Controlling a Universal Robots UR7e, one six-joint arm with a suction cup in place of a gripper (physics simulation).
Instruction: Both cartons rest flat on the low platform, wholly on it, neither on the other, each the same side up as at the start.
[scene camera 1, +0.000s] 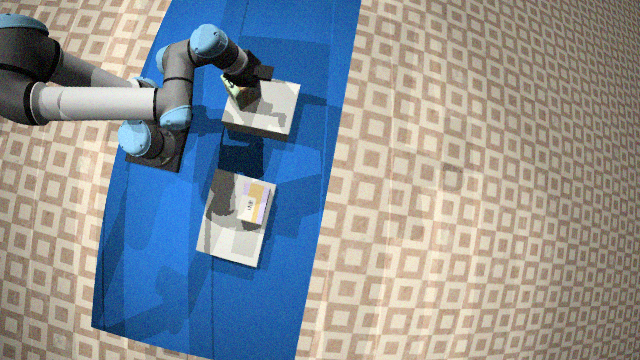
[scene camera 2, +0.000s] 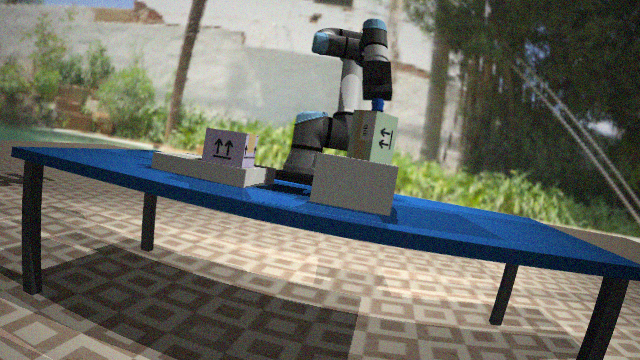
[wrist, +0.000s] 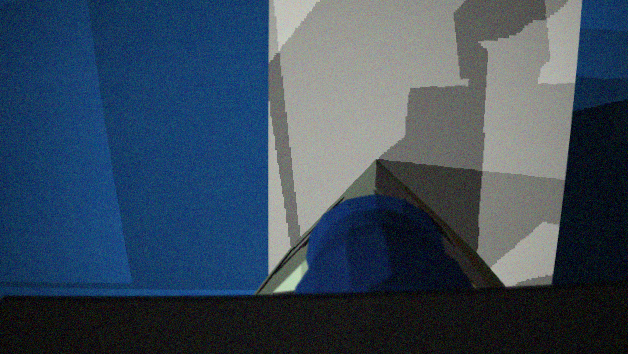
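Pixels of known places: hand, its tool point: (scene camera 2: 377, 111) (wrist: 368, 247); arm's base, origin of its link: (scene camera 1: 160, 147) (scene camera 2: 303, 172).
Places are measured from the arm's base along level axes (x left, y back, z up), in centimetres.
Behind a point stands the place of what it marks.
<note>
The purple and tan carton (scene camera 1: 255, 200) {x -14.0, y -43.1, z 10.8 cm} (scene camera 2: 225, 148) {x -14.7, y -46.8, z 5.9 cm} rests flat and upright near one edge of the low grey platform (scene camera 1: 245, 247) {x -32.0, y -41.0, z 1.6 cm} (scene camera 2: 220, 172) {x -14.5, y -48.4, z -0.5 cm}, its side arrows pointing up. The pale green and tan carton (scene camera 1: 240, 97) {x 17.6, y -32.9, z 19.7 cm} (scene camera 2: 384, 139) {x 26.5, y -35.0, z 15.5 cm} (wrist: 365, 187) {x 23.6, y -38.1, z 19.8 cm} stands upright on the taller grey block (scene camera 1: 280, 100) {x 22.8, y -45.5, z 8.8 cm} (scene camera 2: 355, 185) {x 20.9, y -51.1, z 2.5 cm} (wrist: 350, 100) {x 25.0, y -42.5, z 8.8 cm}, turned relative to its edges, its arrows pointing up. My gripper's blue suction cup (scene camera 2: 377, 105) (wrist: 377, 245) is down on the green carton's top and shut on it. The cup hides most of the carton's top in the wrist view; the wrist hides part of the carton in scene camera 1.
The blue table (scene camera 1: 160, 300) {x -62.0, y -7.2, z -3.2 cm} (scene camera 2: 440, 225) {x 43.3, y -53.5, z -3.2 cm} carries both supports. The arm's base plate (scene camera 1: 180, 150) {x 0.1, y -9.2, z 0.2 cm} stands beside them. A gap of table separates the block from the low platform. The arm reaches over the table to the block, and its shadows cross both supports.
</note>
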